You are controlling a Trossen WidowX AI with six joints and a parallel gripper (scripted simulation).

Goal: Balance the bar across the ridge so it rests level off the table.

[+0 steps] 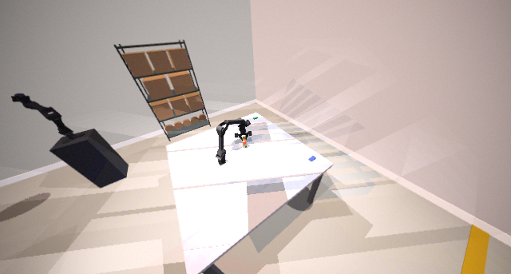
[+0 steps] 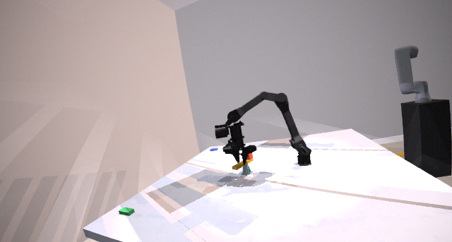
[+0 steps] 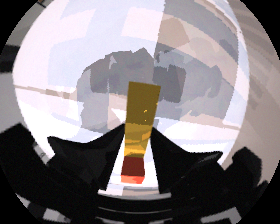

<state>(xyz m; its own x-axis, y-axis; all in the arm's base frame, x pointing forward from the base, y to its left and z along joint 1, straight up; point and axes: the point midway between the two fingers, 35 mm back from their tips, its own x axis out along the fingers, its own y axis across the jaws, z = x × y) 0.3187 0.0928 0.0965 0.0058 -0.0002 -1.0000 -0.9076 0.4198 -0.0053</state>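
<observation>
Now: the bar 40 mm to the right of my gripper tip, 20 mm behind it and 10 mm above it. Also, from my gripper tip: blue block 590 mm to the right, 420 mm ahead, 50 mm below; then green block 420 mm ahead, 410 mm to the left, 50 mm below.
</observation>
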